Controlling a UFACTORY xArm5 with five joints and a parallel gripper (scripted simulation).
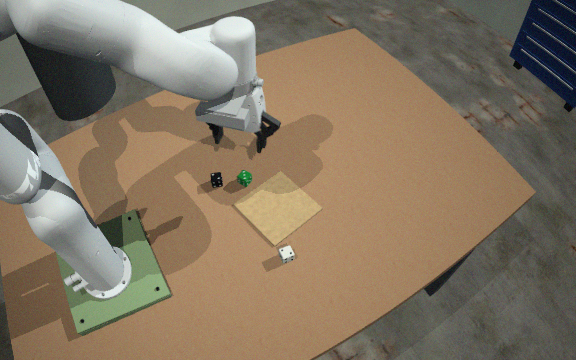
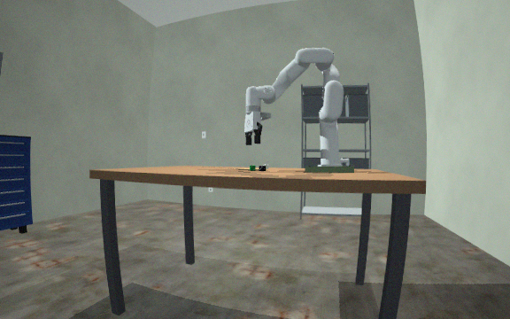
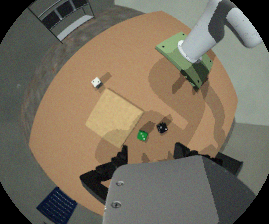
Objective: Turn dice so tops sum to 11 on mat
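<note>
My gripper is now 13 cm above the green die. From my hand the other things lie so: tan mat (14 cm below, 10 cm to the right, 2 cm ahead); then white die (21 cm to the right, 13 cm below, 4 cm behind); then black die (13 cm below, 5 cm behind, 4 cm to the left).
</note>
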